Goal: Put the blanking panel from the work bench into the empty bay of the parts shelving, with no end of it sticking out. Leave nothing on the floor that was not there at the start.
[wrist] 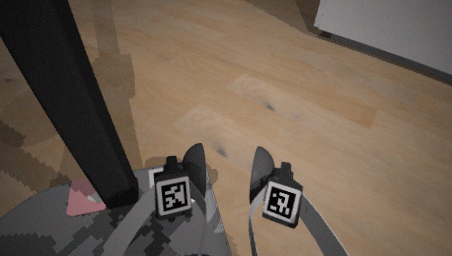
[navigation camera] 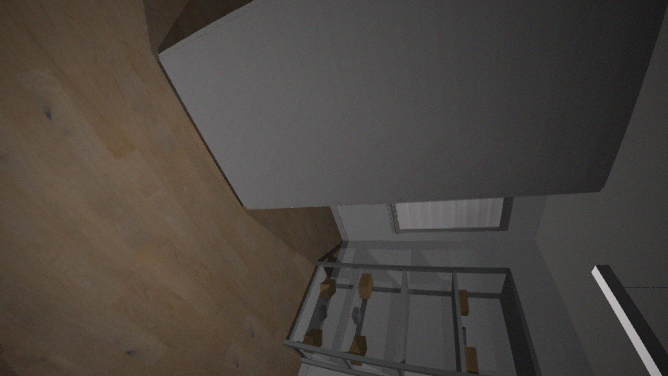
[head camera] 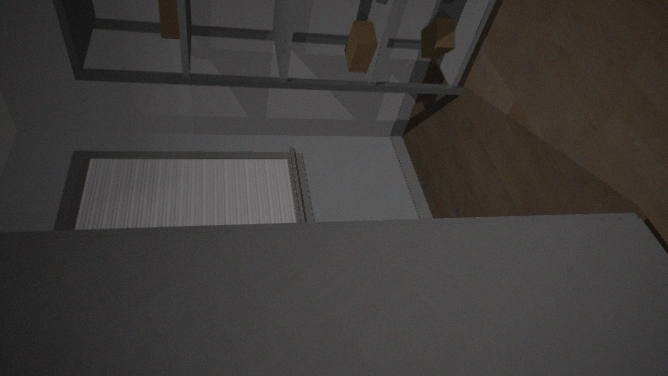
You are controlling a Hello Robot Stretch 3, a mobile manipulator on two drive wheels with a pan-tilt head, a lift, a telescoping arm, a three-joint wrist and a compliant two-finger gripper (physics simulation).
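Frame: origin at the robot's base, x left, y back, z up, level; millimetres.
Where they show: gripper, fingertip midpoint: [wrist: 228, 164].
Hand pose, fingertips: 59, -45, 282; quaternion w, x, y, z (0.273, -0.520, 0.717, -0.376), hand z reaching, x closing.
Note:
After its pixels a point has its place, as x, y, z.
My gripper [wrist: 228, 164] {59, -45, 282} is open, with bare floor showing between its fingertips, above the floor beside the robot's base. The parts shelving [head camera: 235, 81] {-694, -2364, 1207} [navigation camera: 430, 268] {-690, -2370, 1221} is a grey frame, turned sideways in the head and navigation views. It shows at the top of the head view and the bottom of the navigation view, cut off by the picture edge. Brown boxes [head camera: 362, 47] {-847, -2229, 605} [navigation camera: 366, 286] {-850, -2223, 620} stand on several of its levels. One middle level shows no box in the visible part; I cannot tell whether it is the empty bay. The blanking panel and the work bench do not show.
A large grey partition [head camera: 320, 300] {176, -1150, 1077} [navigation camera: 400, 100] {418, -968, 1170} [wrist: 400, 30] {570, -854, 134} stands close by and covers part of the room. A window [head camera: 190, 192] {-204, -2958, 1449} [navigation camera: 450, 214] {-241, -2985, 1470} is in the wall behind it. The robot's base [wrist: 45, 235] {97, 153, 160} lies at the lower left of the wrist view.

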